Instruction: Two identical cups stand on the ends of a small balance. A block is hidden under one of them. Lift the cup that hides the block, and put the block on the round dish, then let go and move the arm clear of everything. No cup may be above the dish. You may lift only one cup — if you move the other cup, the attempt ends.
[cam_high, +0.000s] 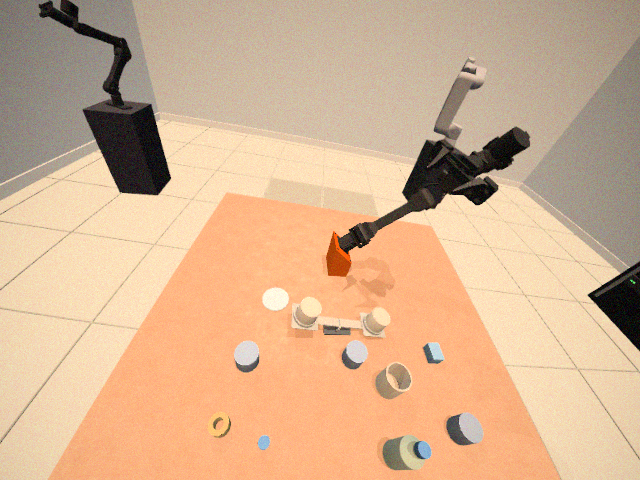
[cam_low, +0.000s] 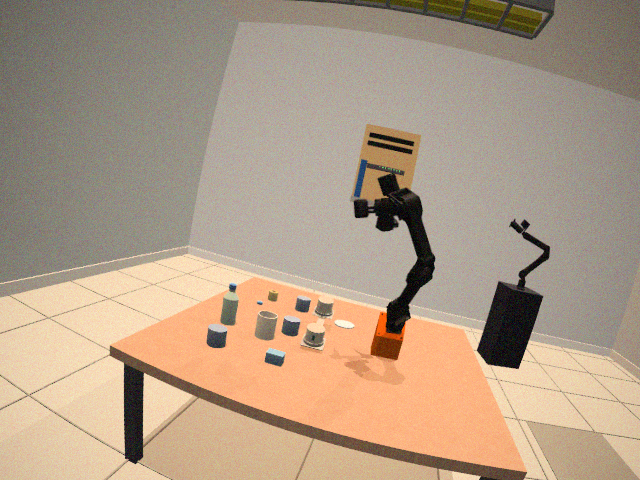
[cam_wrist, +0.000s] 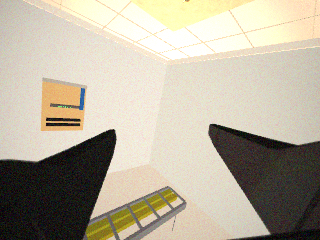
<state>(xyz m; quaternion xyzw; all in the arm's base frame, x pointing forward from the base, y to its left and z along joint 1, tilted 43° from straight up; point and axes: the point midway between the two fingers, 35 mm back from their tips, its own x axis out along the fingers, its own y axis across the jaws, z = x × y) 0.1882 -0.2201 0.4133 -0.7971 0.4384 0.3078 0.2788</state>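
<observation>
Now: gripper tip 9 cm short of the pale block and 53 cm above it. Round my gripper tip: green bottle: 45 cm ahead, 3 cm to the right, 45 cm below; white round dish: 3 cm behind, 36 cm to the right, 56 cm below; blue block: 20 cm ahead, 20 cm to the left, 55 cm below.
</observation>
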